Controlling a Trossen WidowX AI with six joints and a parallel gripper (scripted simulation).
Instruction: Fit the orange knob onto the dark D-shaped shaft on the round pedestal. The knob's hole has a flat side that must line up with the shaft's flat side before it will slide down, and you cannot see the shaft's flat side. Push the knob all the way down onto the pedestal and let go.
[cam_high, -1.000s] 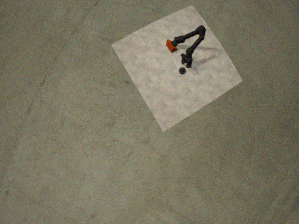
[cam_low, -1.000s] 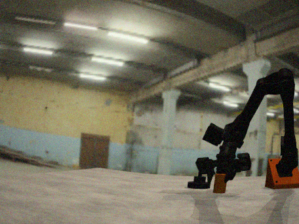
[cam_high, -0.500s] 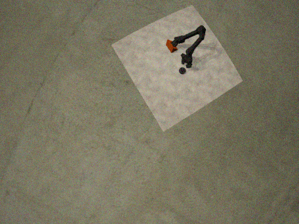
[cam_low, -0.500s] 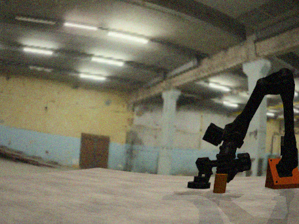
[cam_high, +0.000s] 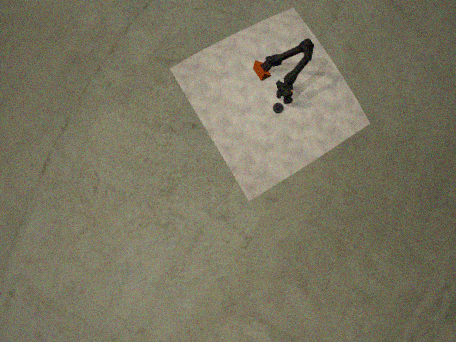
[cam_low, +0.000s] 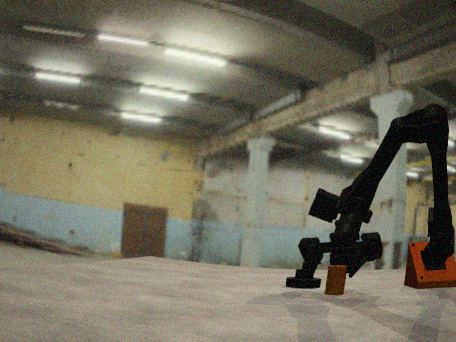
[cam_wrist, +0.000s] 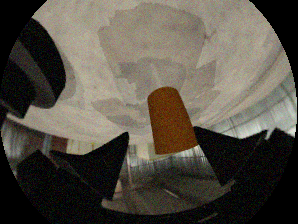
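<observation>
Now: the orange knob 20 mm behind my gripper tip, 10 mm to the right of it and 10 mm below it. The rest, counted from my gripper tip: round dark pedestal 150 mm to the right, 30 mm ahead, 10 mm below.
</observation>
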